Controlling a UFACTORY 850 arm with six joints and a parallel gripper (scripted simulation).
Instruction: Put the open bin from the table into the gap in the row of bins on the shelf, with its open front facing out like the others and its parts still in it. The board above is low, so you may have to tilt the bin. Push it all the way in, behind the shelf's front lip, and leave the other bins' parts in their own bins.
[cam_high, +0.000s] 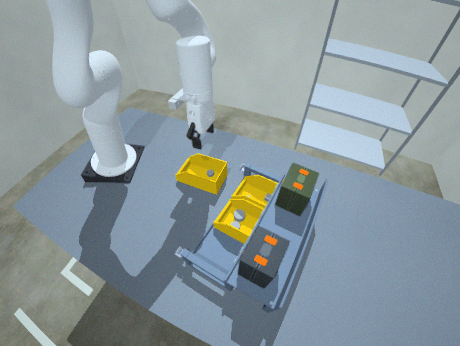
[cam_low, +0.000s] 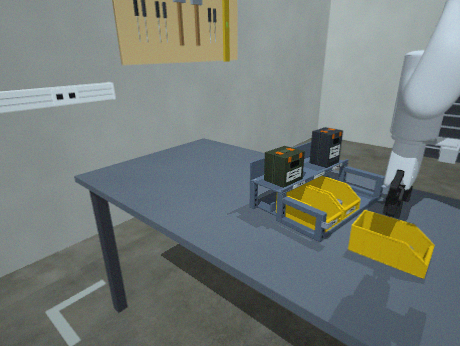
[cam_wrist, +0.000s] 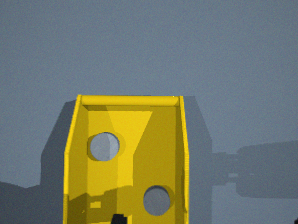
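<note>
Now: the yellow open bin 1 cm ahead of my hand, 5 cm to the right of it and 13 cm below it. From my hand the other things lie so: grey part (3 cm ahead, 2 cm to the right, 15 cm below); shelf (29 cm ahead, 13 cm to the right, 10 cm below); grey disc part (1 cm behind, 8 cm to the right, 15 cm below).
</note>
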